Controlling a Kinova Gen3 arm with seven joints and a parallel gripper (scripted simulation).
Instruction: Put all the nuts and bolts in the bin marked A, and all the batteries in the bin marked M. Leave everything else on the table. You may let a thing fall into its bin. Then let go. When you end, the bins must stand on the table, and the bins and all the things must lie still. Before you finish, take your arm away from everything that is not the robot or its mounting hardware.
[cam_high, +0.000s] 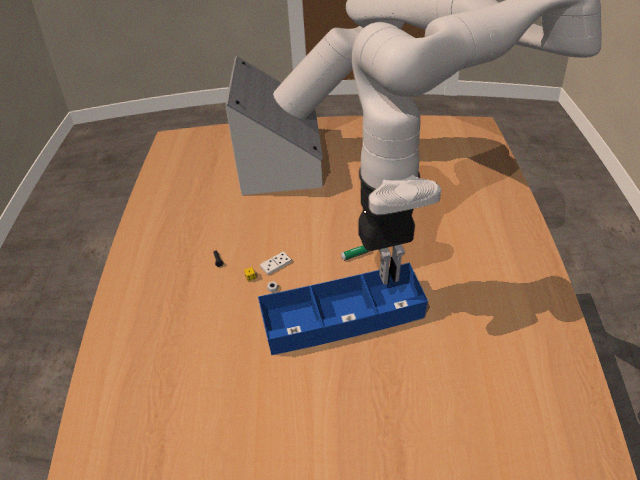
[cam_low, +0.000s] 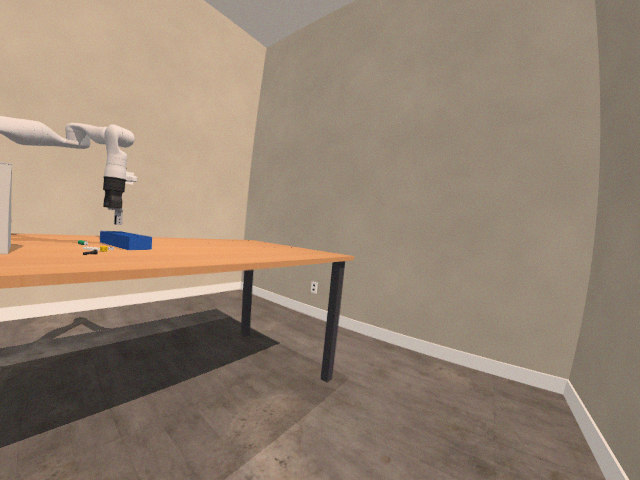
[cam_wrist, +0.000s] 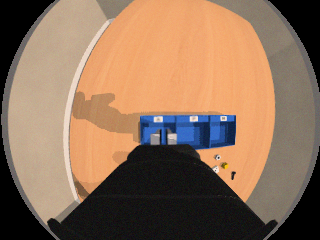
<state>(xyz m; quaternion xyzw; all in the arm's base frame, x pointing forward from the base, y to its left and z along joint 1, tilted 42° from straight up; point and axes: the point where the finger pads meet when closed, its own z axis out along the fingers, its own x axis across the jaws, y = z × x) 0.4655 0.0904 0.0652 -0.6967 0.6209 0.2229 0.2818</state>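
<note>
Now: the green battery 12 cm behind my hand, 3 cm to the right of it and 9 cm below it. Also, from my hand: silver nut 7 cm behind, 18 cm to the right, 9 cm below; then blue three-compartment bin 1 cm ahead, 7 cm to the right, 7 cm below; then white domino 12 cm behind, 17 cm to the right, 9 cm below.
</note>
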